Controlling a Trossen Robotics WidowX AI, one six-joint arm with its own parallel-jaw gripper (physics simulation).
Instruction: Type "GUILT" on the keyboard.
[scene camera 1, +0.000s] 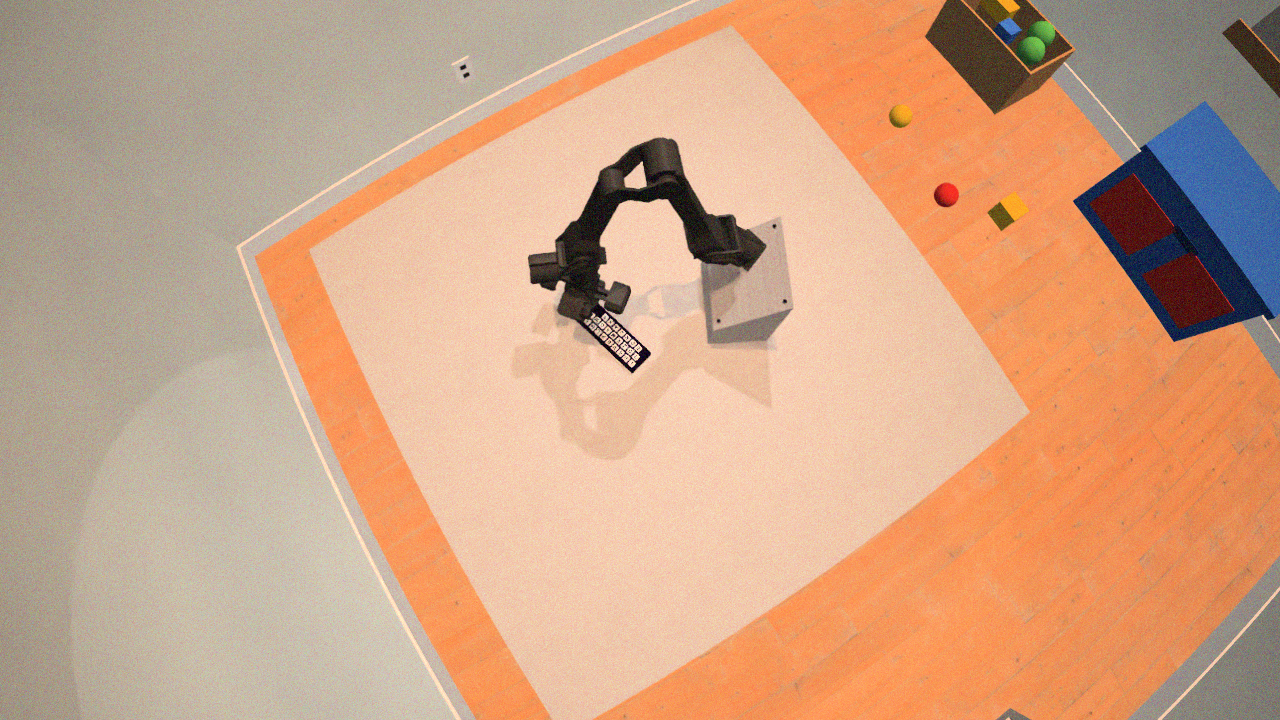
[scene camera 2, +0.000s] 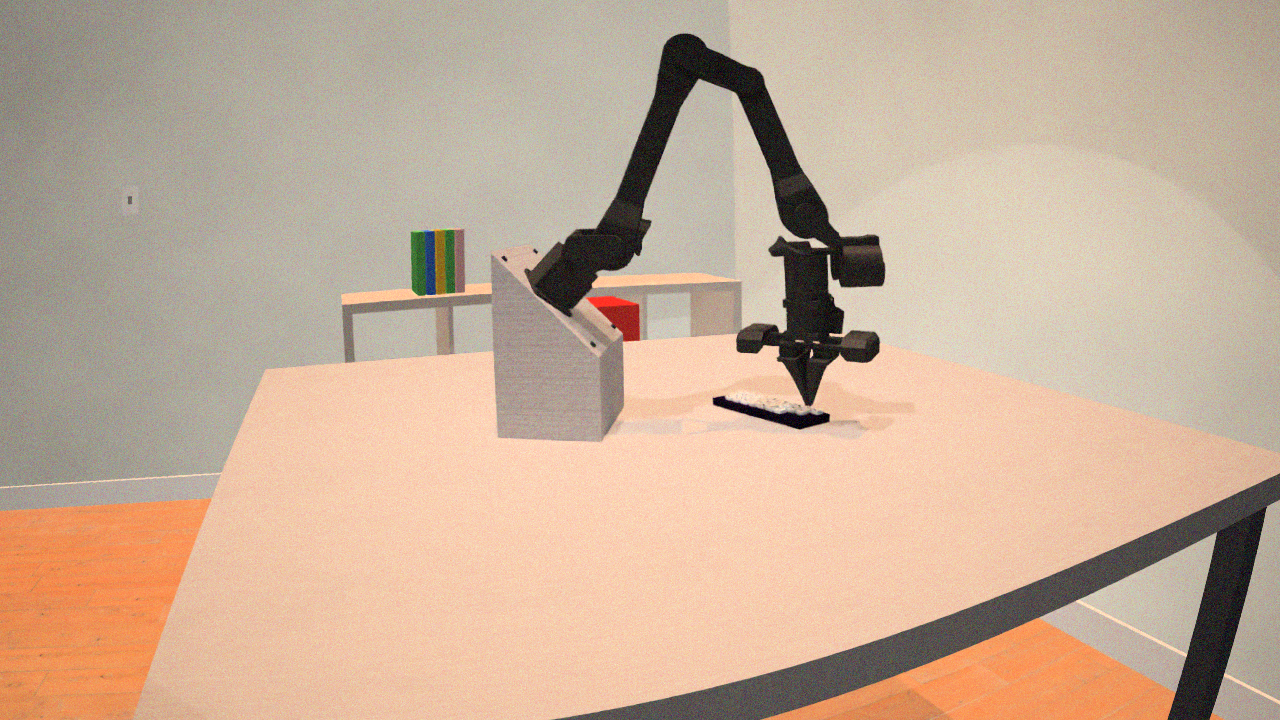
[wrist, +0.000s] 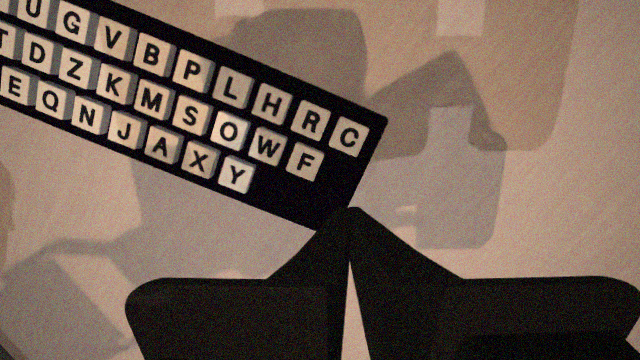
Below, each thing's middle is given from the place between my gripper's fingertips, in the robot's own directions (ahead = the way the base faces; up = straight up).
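I am looking at the black keyboard (scene camera 2: 783, 412), and I consider how my hand sits relative to it. My hand is 9 cm to the right of the keyboard and 2 cm above it, while also being 2 cm short of it.
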